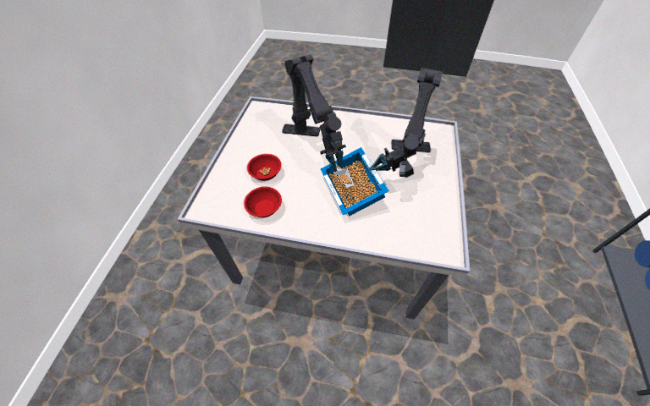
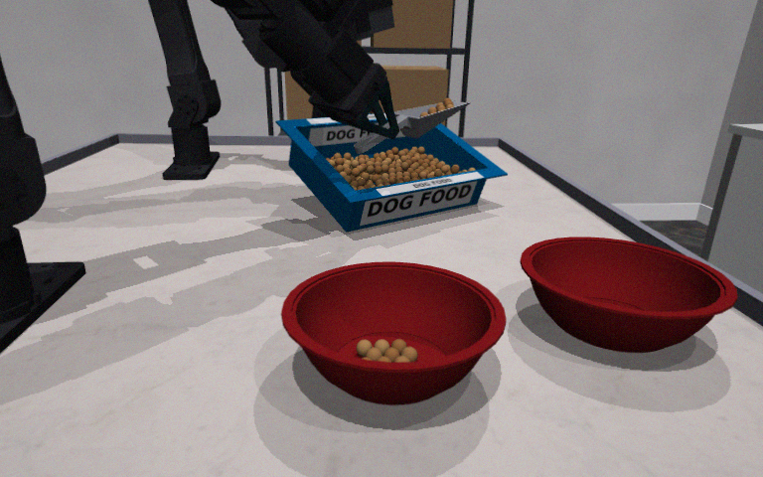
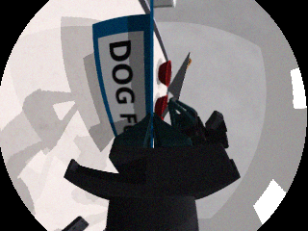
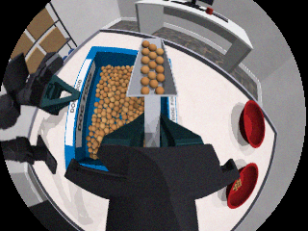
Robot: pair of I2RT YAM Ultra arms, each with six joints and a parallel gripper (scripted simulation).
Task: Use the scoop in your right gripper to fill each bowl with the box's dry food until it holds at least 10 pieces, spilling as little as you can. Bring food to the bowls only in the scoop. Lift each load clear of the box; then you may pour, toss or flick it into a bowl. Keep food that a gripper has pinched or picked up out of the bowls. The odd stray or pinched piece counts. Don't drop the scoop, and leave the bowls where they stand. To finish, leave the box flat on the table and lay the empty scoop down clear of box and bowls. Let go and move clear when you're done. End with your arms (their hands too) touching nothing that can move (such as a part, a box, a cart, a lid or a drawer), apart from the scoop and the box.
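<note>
Now: right hand 4 cm short of the grey scoop, 2 cm to the right of it and 1 cm below it. Also, from my right hand: blue dog food box 1 cm ahead, 7 cm to the left, 5 cm below.
</note>
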